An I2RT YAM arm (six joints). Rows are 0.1 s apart.
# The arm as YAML. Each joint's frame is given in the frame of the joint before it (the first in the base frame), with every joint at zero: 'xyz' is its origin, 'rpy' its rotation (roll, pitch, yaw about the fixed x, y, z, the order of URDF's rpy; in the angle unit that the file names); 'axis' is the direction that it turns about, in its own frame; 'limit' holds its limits. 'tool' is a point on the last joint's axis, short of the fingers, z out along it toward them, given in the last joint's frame.
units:
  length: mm
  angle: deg
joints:
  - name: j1
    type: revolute
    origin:
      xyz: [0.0, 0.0, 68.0]
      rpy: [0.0, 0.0, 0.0]
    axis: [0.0, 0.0, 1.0]
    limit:
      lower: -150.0
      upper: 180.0
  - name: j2
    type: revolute
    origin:
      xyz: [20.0, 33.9, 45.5]
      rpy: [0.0, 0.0, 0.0]
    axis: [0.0, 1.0, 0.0]
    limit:
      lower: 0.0
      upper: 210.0
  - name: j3
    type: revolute
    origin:
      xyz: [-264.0, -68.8, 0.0]
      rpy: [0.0, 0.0, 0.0]
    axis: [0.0, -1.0, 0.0]
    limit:
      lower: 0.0
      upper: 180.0
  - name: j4
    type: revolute
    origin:
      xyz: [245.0, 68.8, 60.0]
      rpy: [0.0, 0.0, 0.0]
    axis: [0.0, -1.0, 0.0]
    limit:
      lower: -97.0
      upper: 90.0
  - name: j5
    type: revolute
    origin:
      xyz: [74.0, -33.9, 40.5]
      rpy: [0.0, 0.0, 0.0]
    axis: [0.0, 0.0, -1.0]
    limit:
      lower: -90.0
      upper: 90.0
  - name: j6
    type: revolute
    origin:
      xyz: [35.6, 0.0, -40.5]
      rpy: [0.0, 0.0, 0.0]
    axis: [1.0, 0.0, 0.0]
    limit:
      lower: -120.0
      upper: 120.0
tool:
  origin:
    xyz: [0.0, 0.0, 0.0]
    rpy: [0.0, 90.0, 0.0]
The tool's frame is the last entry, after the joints.
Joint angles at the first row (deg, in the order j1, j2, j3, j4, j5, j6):
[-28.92 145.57 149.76 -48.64 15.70 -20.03]
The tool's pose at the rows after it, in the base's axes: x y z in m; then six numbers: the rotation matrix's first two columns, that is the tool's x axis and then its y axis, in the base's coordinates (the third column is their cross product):
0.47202, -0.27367, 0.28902, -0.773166, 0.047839, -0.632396, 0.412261, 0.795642, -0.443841
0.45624, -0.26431, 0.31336, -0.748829, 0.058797, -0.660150, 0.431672, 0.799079, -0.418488
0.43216, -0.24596, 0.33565, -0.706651, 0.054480, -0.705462, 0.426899, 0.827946, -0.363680
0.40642, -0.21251, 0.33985, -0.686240, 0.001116, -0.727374, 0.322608, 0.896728, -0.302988
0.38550, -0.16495, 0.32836, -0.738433, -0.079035, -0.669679, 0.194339, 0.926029, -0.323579
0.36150, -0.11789, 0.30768, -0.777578, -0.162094, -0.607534, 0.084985, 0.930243, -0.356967
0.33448, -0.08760, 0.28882, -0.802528, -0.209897, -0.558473, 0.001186, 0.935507, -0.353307
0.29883, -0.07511, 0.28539, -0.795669, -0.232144, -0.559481, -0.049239, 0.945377, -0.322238
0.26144, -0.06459, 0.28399, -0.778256, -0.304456, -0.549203, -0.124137, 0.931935, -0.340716
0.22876, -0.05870, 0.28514, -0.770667, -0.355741, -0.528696, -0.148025, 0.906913, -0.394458
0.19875, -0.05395, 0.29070, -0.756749, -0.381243, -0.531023, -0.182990, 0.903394, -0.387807
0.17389, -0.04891, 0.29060, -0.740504, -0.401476, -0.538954, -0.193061, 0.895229, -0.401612
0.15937, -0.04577, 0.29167, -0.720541, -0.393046, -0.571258, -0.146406, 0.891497, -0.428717
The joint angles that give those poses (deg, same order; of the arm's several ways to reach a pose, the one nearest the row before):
[-29.00 141.47 146.88 -47.04 17.13 -20.40]
[-29.00 135.11 140.75 -46.16 16.23 -18.94]
[-28.75 124.83 127.94 -41.67 12.59 -17.42]
[-27.18 113.64 111.82 -36.39 5.51 -18.29]
[-22.72 104.96 98.77 -35.98 5.22 -21.08]
[-17.37 96.92 85.50 -34.26 7.36 -22.96]
[-13.89 90.47 75.37 -34.11 7.62 -23.58]
[-13.57 82.51 67.39 -34.89 4.63 -24.44]
[-13.52 73.80 60.19 -36.20 2.73 -28.59]
[-13.77 65.92 55.14 -38.12 4.11 -32.03]
[-14.91 58.97 52.86 -42.80 1.62 -34.29]
[-15.56 52.55 49.92 -45.14 0.78 -35.83]
[-15.60 47.74 47.63 -44.34 1.99 -34.93]

